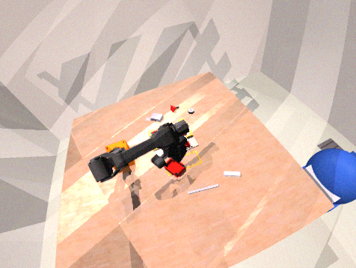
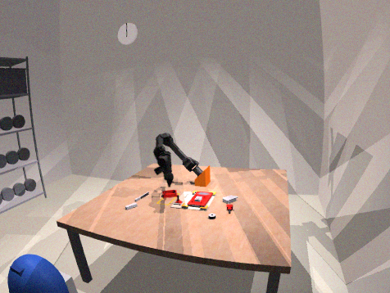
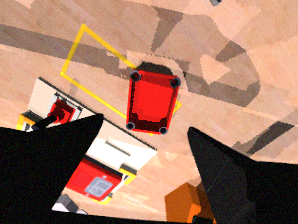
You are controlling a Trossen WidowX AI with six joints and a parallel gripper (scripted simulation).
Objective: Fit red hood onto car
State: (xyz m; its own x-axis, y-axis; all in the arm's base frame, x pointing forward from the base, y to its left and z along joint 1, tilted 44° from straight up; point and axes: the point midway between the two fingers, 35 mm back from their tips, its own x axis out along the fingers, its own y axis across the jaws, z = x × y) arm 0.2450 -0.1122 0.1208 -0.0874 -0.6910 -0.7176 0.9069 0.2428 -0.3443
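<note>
The red hood lies 7 cm below my gripper tip. Round my gripper tip: grey rod: 7 cm ahead, 18 cm to the right, 7 cm below.
</note>
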